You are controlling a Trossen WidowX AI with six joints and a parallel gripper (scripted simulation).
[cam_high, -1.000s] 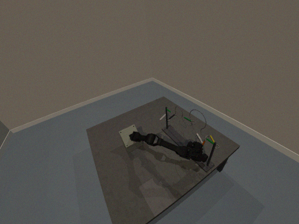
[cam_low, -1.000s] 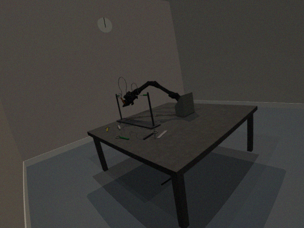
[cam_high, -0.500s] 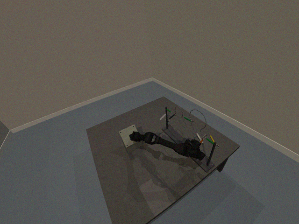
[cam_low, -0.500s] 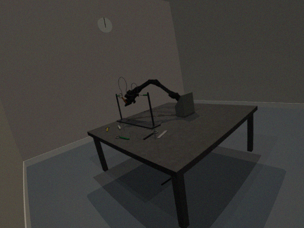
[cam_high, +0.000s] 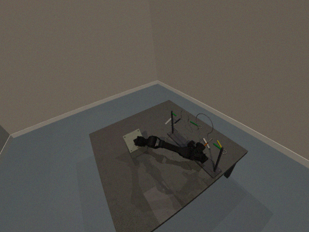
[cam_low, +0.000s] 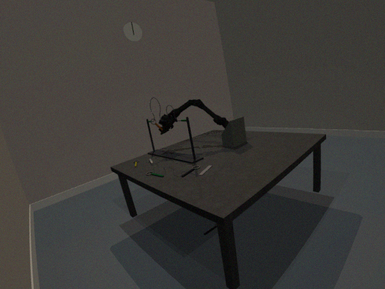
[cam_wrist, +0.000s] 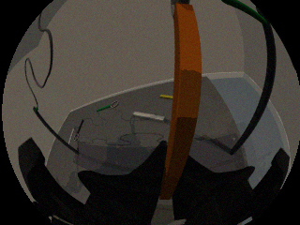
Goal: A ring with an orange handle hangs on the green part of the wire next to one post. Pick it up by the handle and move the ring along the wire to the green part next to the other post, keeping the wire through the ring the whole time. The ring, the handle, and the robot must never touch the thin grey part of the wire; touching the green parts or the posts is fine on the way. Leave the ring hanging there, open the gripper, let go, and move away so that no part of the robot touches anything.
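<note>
My gripper tip is now 90 mm below the ring with orange handle and 30 mm to the left of it. The rest, counted from my gripper tip: green-handled ring 370 mm to the left, 340 mm ahead, 170 mm below; black-handled ring 570 mm to the left, 170 mm below, 160 mm ahead; white piece 200 mm ahead, 170 mm below, 110 mm to the left.
</note>
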